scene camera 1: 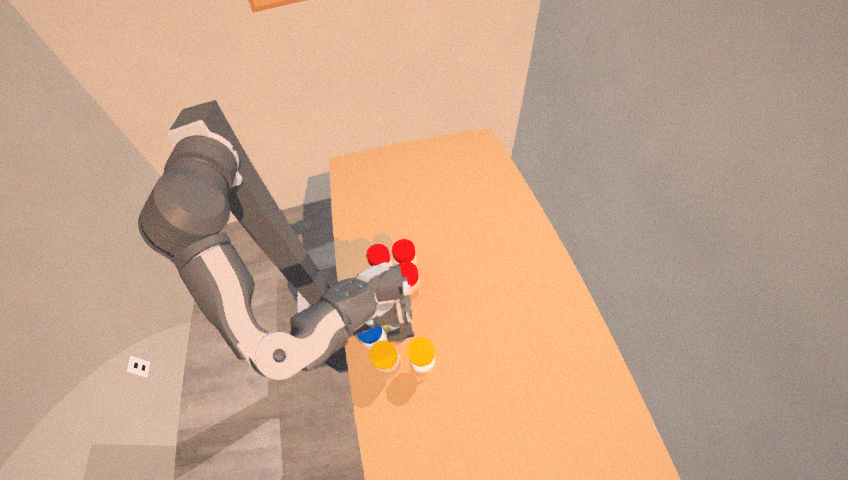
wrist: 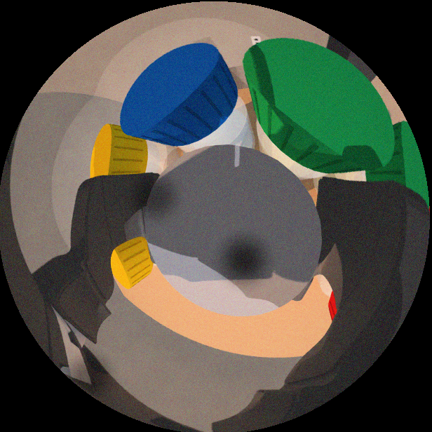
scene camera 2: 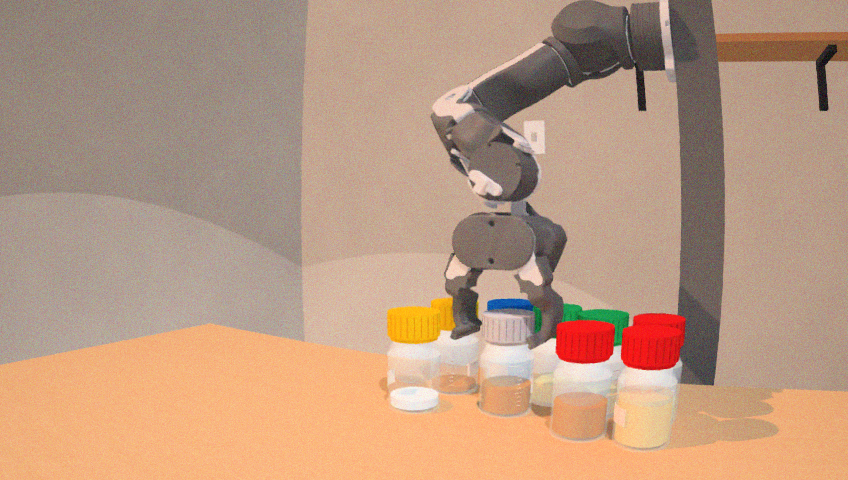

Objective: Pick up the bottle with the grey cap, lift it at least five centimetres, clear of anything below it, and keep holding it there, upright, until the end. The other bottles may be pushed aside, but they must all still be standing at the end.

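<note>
The bottle with the grey cap (scene camera 2: 507, 362) (wrist: 235, 195) stands upright on the table (scene camera 1: 476, 208) (scene camera 2: 178, 386), with brown contents; it is hidden under the hand in scene camera 1. My gripper (scene camera 1: 406, 315) (scene camera 2: 504, 337) (wrist: 225, 228) is part-way open and points down, with one finger on each side of the grey cap at cap height. In the wrist view the cap fills the space between the fingers. Whether either finger touches it I cannot tell. The right finger in scene camera 2 overlaps the cap's edge in the picture.
Two yellow-capped bottles (scene camera 1: 421, 352) (scene camera 2: 413, 324) stand on one side, several red-capped ones (scene camera 1: 403, 250) (scene camera 2: 584, 342) on the other. A blue-capped bottle (scene camera 1: 370, 334) (scene camera 2: 509, 305) (wrist: 180, 95) and two green-capped ones (scene camera 2: 604, 321) (wrist: 325, 100) stand close behind the grey cap. All are upright.
</note>
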